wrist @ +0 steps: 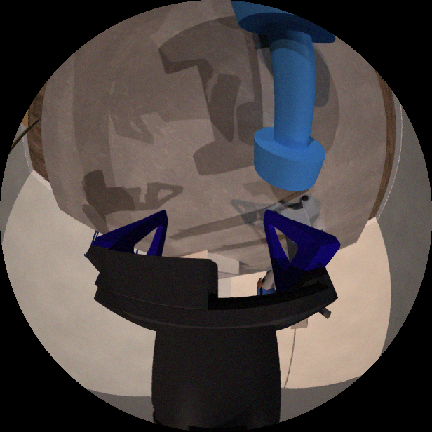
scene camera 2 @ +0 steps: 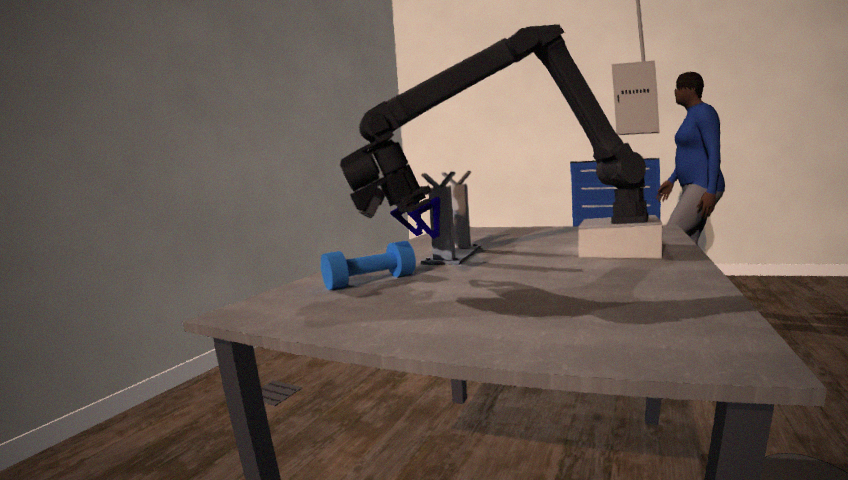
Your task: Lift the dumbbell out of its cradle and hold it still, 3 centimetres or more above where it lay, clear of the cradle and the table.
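The blue dumbbell lies on its side on the grey table, outside the cradle. The cradle stands upright on the table behind the dumbbell, with two posts topped by V-shaped forks. In the wrist view part of the cradle's base shows beyond the dumbbell's near head, partly hidden by the right finger. My gripper is open and empty. Its dark blue fingers are above the table, higher than the dumbbell and close beside the cradle's posts in the scene view. In the wrist view the dumbbell is up and to the right of the fingers.
The table carries a pale block under the arm's base. A person in blue stands behind the table at the right, near a blue drawer cabinet. A grey wall rises at the left.
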